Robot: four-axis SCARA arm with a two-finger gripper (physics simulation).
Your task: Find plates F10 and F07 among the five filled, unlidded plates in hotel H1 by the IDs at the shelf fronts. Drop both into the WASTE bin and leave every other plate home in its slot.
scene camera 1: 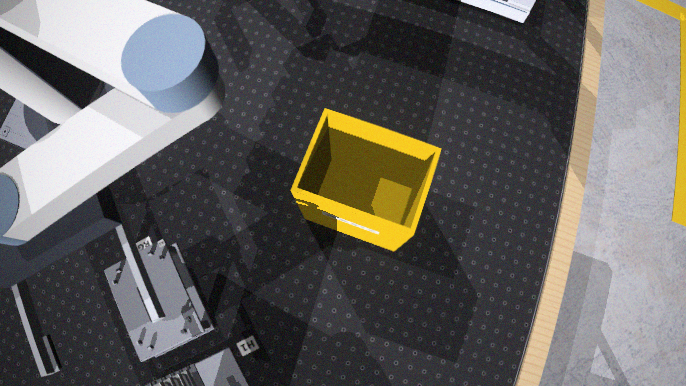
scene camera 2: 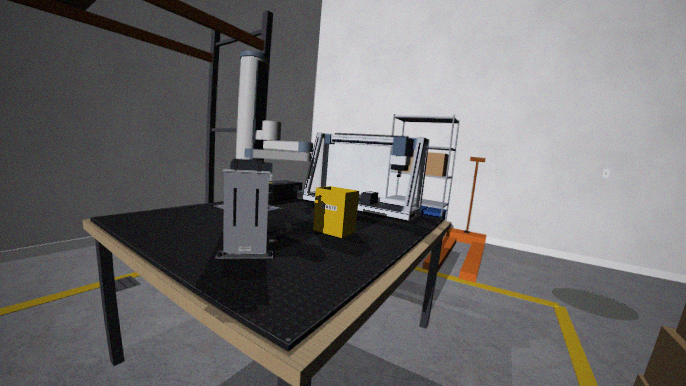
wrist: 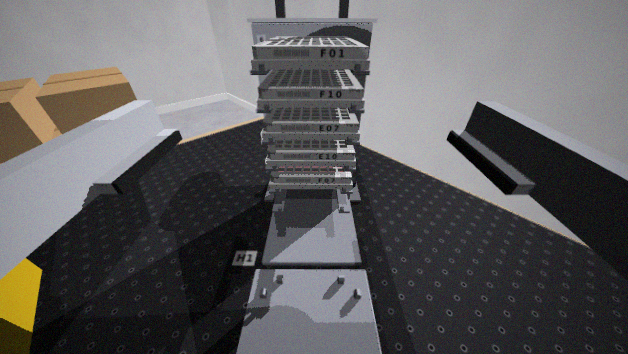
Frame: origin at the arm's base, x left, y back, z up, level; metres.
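Seen in the pictures: gripper, fingertip midpoint: (scene camera 1: 102, 347) (wrist: 314, 119); arm's base at its link origin: (scene camera 1: 76, 95).
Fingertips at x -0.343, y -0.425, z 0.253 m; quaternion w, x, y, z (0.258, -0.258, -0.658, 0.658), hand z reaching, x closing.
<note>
Pixels of each thing's middle, then the offset from my fingertips to it. "spot": a spot on its surface instead.
- Hotel H1 at the middle of its body: (wrist: 312, 128) (scene camera 2: 246, 205) dy -0.125, dx -0.113, dz -0.079 m
- F01 at the middle of its body: (wrist: 311, 48) dy -0.097, dx -0.085, dz +0.019 m
- F10 at the middle of its body: (wrist: 311, 80) dy -0.097, dx -0.085, dz -0.009 m
- E07 at the middle of its body: (wrist: 311, 107) dy -0.097, dx -0.085, dz -0.037 m
- E10 at the middle of its body: (wrist: 311, 131) dy -0.097, dx -0.085, dz -0.065 m
- F07 at the middle of its body: (wrist: 311, 152) dy -0.097, dx -0.085, dz -0.093 m
- yellow WASTE bin at the middle of its body: (scene camera 1: 364, 188) (scene camera 2: 335, 210) dy -0.222, dx +0.317, dz -0.140 m
- H1 label at a spot on its surface: (wrist: 245, 258) (scene camera 1: 246, 345) spot: dy -0.121, dx +0.025, dz -0.239 m
Hotel H1 (scene camera 2: 245, 212) (wrist: 312, 21) stands upright, seen from its back in scene camera 2. In the wrist view, its plates from top to bottom are F01 (wrist: 310, 52), F10 (wrist: 312, 93), E07 (wrist: 312, 128), E10 (wrist: 311, 156) and F07 (wrist: 310, 180), all in slots. The yellow WASTE bin (scene camera 1: 382, 132) (scene camera 2: 343, 215) (wrist: 19, 295) stands open on the table; no plate shows inside it in scene camera 1. My gripper (wrist: 314, 119) (scene camera 1: 104, 346) is open and empty, its fingers wide either side of the plate stack in the wrist view, short of the shelf fronts. In scene camera 2 it is hidden.
A low grey pegged stand (scene camera 1: 167, 285) (wrist: 310, 335), marked RG, sits in front of the hotel, under my fingers. The H1 label (scene camera 1: 247, 345) (wrist: 245, 258) lies beside the hotel base. A gantry frame (scene camera 2: 362, 137) stands beyond the bin. The arm's links (scene camera 1: 95, 145) reach over the left side.
</note>
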